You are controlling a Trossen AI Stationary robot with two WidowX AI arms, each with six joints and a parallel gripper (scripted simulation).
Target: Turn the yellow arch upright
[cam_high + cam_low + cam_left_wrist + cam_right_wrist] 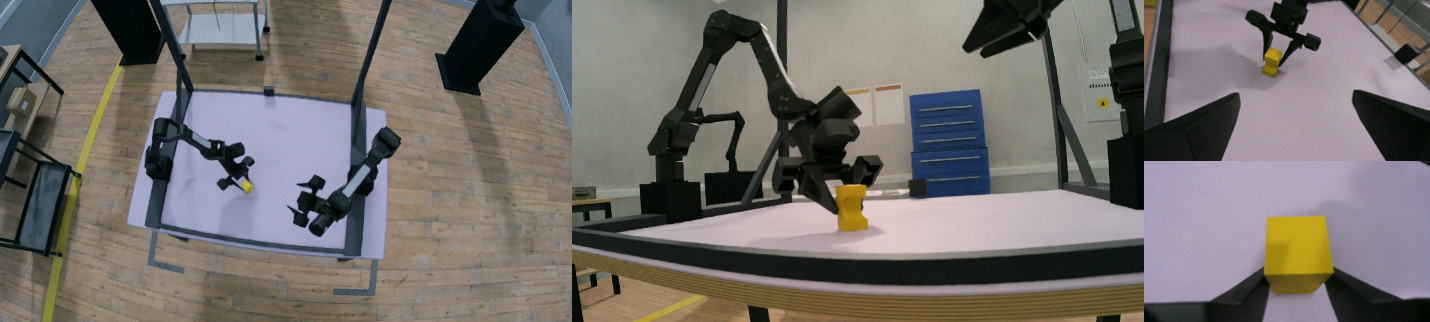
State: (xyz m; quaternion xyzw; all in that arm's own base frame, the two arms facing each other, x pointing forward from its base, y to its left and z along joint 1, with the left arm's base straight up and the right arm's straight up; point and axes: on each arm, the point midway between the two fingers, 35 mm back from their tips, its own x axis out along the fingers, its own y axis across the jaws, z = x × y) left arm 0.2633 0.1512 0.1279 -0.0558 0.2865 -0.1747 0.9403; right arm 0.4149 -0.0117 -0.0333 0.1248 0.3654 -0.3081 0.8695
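Observation:
Now: right hand 20 mm to the right of the yellow arch, 20 mm short of it and 20 mm above it. Round my right hand: dark frame rail 260 mm ahead, 40 mm to the left, 40 mm below.

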